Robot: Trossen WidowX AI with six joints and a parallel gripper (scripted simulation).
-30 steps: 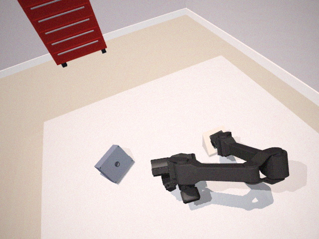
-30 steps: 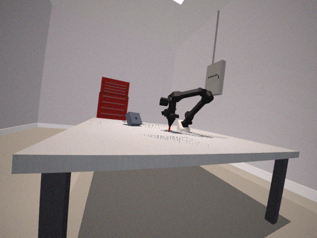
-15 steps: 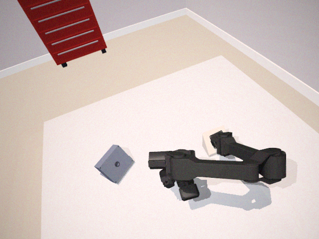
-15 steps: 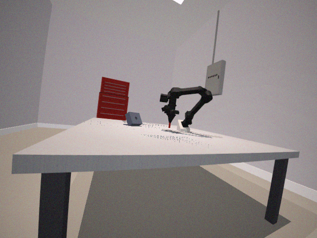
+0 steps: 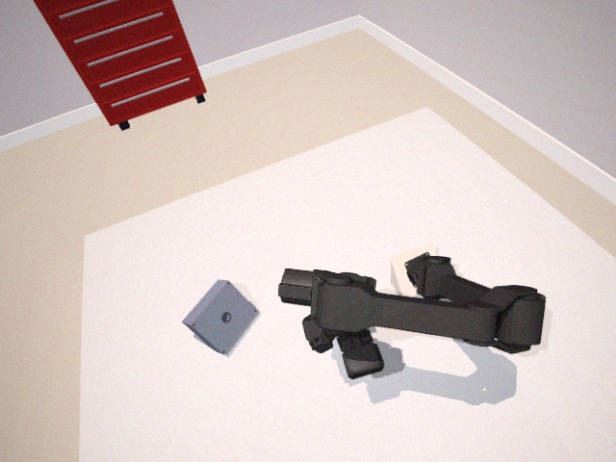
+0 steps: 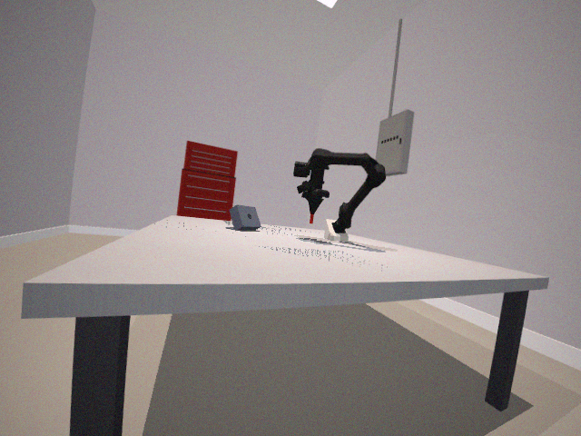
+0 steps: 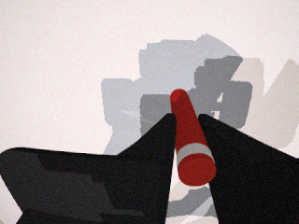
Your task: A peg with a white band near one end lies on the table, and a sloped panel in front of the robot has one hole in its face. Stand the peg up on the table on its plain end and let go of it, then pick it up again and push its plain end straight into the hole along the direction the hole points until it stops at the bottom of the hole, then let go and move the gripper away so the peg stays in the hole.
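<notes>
Right now the grey-blue sloped panel is 24 cm ahead of my gripper tip, 22 cm to the right of it and 6 cm below it. Round my gripper tip: red peg 2 cm above.
</notes>
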